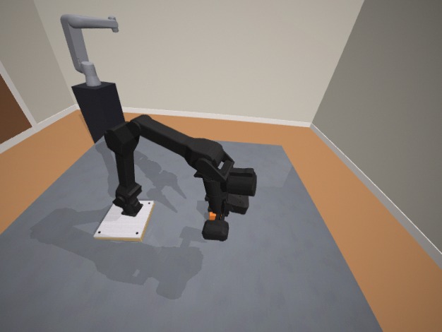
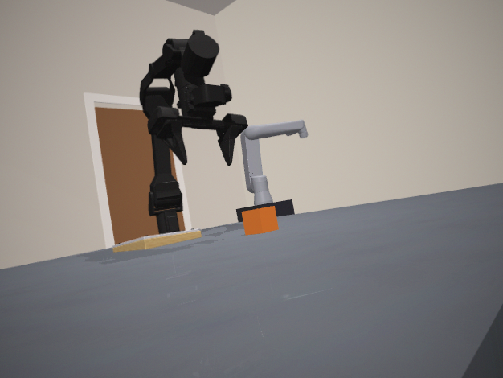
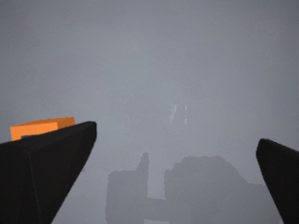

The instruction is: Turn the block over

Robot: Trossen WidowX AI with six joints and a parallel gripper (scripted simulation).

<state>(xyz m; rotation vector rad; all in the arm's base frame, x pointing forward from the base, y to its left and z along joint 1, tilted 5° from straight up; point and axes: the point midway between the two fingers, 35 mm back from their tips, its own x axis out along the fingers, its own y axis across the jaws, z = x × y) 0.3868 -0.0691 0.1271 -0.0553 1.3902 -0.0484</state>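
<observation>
Right now my gripper tip is 40 mm past the orange block, 130 mm to the right of it and 110 mm above it.
</observation>
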